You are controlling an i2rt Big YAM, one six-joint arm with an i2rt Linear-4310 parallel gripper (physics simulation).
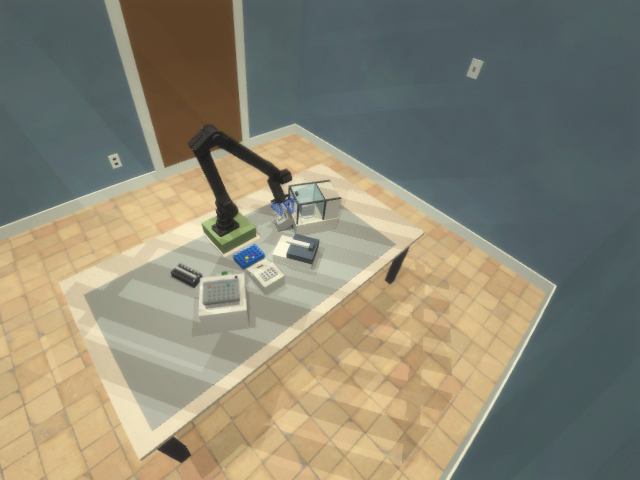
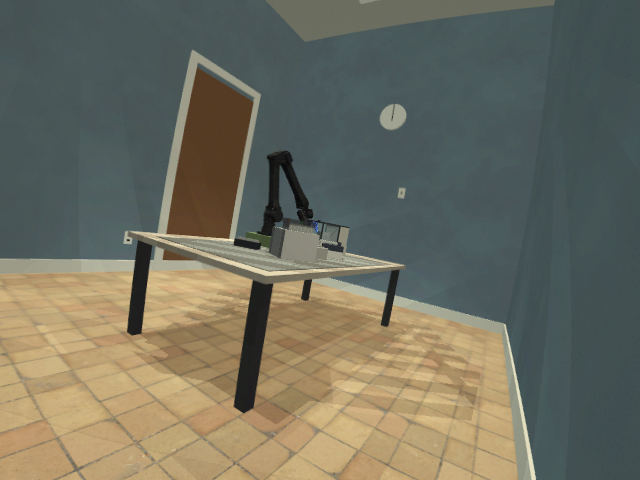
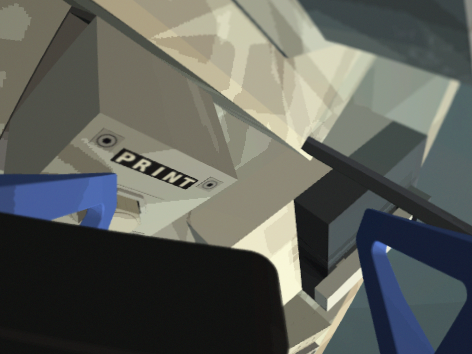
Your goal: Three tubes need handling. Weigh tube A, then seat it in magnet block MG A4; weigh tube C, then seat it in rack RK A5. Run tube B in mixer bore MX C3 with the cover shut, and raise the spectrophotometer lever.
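Frame: origin at the arm's base, x up, y back, z right, level; metres.
Seen in the pictures: gripper, fingertip midpoint: (image 1: 287, 214) (image 3: 241, 207); arm's base at its link origin: (image 1: 225, 227) (image 2: 267, 235).
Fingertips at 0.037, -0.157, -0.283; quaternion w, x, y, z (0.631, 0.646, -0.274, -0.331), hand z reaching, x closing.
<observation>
Offsets run from my fingertips to a thing's top centre, as dx, dy, dz. "spot": to the spot under its first point.
My gripper (image 1: 282, 208) (image 2: 315, 227) (image 3: 241, 207) is open and empty, above a small grey box marked PRINT @(spot: -0.043, +0.000, +0.026) (image 1: 283, 222) (image 3: 165, 100), beside the glass-walled balance @(+0.119, -0.027, -0.108) (image 1: 307, 223). A white-and-dark device with a pale bar @(-0.001, -0.177, +0.095) (image 1: 303, 249) (image 3: 350, 200) stands nearer the front. A blue rack @(-0.073, -0.041, +0.288) (image 1: 241, 260) holds small yellow and magenta-topped items. A black block with a row of slots @(spot: -0.074, +0.040, +0.585) (image 1: 185, 276) lies left. A large white device @(spot: +0.032, -0.281, +0.585) (image 1: 222, 310) carries a grey grid with orange and green spots. A small green item @(-0.028, -0.086, +0.455) (image 1: 224, 273) is behind it. Tube letters and position labels are unreadable.
A white keypad device @(-0.033, -0.192, +0.305) (image 1: 267, 275) stands between the blue rack and the table's front edge. The arm's green base (image 1: 238, 240) (image 2: 255, 238) is behind the rack. The balance's dark-edged frame and upright glass walls rise close to the gripper's right.
</observation>
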